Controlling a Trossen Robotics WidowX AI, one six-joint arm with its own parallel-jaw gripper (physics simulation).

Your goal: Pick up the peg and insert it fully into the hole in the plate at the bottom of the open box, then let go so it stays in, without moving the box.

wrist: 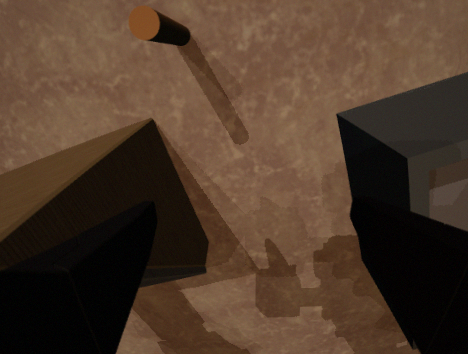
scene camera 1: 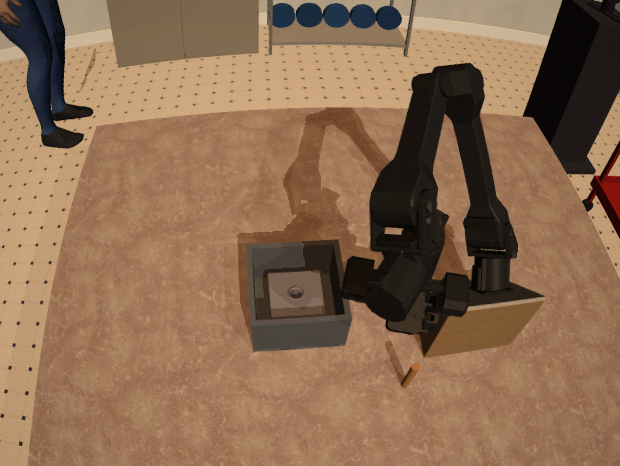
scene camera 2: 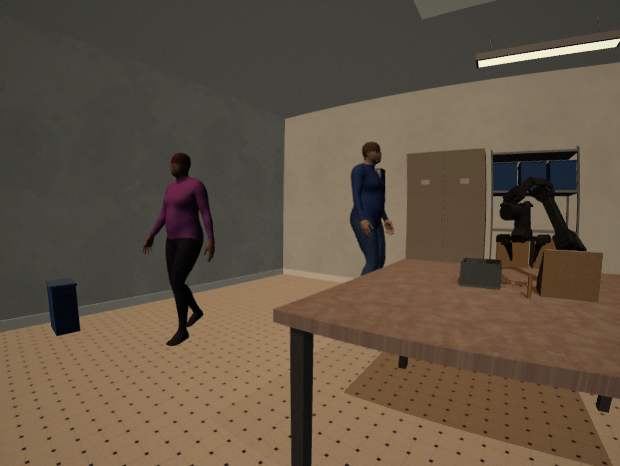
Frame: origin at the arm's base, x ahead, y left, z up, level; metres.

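Where they show: gripper, fingertip midpoint: (wrist: 254, 209) (scene camera 2: 522, 261); arm's base, origin of the base link: (scene camera 1: 491, 289) (scene camera 2: 574, 267).
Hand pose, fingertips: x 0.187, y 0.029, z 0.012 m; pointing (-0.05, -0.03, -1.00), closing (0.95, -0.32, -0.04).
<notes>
Each offset is from my fingertips to the centre of the thing. "spot": to the spot under its first point. Level surfaces: height alone.
The orange peg @[dz -0.077, dx -0.021, dy +0.083 m] (scene camera 1: 410, 375) (scene camera 2: 529, 286) (wrist: 172, 30) stands upright on the table, right of and in front of the box; in the wrist view it is at the upper left. The open grey box @[dz -0.068, dx +0.151, dy -0.090 m] (scene camera 1: 300, 334) (scene camera 2: 480, 274) (wrist: 415, 115) stands left of the arm. A pale plate @[dz -0.082, dx +0.151, dy -0.090 m] (scene camera 1: 278, 306) (wrist: 447, 192) lies on its bottom, with a round hole @[spot: dz -0.068, dx +0.151, dy -0.099 m] (scene camera 1: 295, 292) near the middle. My gripper (scene camera 1: 406, 300) (scene camera 2: 522, 263) (wrist: 254, 209) is open and empty, pointing down above the table between box and arm base, behind the peg. Its fingertips are hidden in scene camera 1.
A wooden block (scene camera 1: 481, 328) (scene camera 2: 571, 275) (wrist: 75, 175) under the arm base stands right of the gripper and close to the peg. The table @[dz -0.117 m] (scene camera 1: 150, 390) (scene camera 2: 400, 310) carries these things. A person in blue (scene camera 1: 40, 65) (scene camera 2: 369, 200) stands beyond the table.
</notes>
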